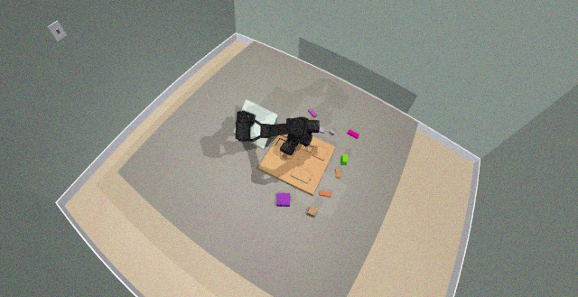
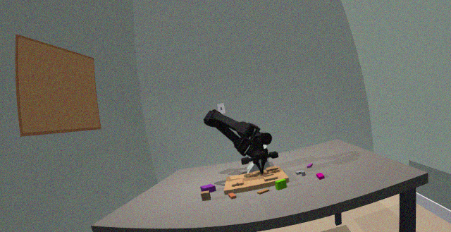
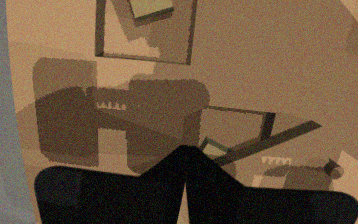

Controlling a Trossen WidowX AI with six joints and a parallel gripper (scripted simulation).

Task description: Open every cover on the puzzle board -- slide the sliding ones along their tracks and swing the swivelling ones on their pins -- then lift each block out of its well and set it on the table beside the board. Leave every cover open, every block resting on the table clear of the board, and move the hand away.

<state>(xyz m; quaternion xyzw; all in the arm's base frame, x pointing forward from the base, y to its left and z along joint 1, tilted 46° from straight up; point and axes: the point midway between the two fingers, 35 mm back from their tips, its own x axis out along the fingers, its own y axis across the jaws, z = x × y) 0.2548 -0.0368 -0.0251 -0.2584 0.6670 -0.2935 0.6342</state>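
The tan puzzle board lies 40 mm ahead of my gripper tip and 30 mm to the right of it. Also, from my gripper tip: grey block 180 mm to the left, 150 mm ahead, 10 mm below; brown piece 270 mm ahead, 30 mm to the right, 20 mm below; violet piece 260 mm to the left, 20 mm below, 10 mm ahead.
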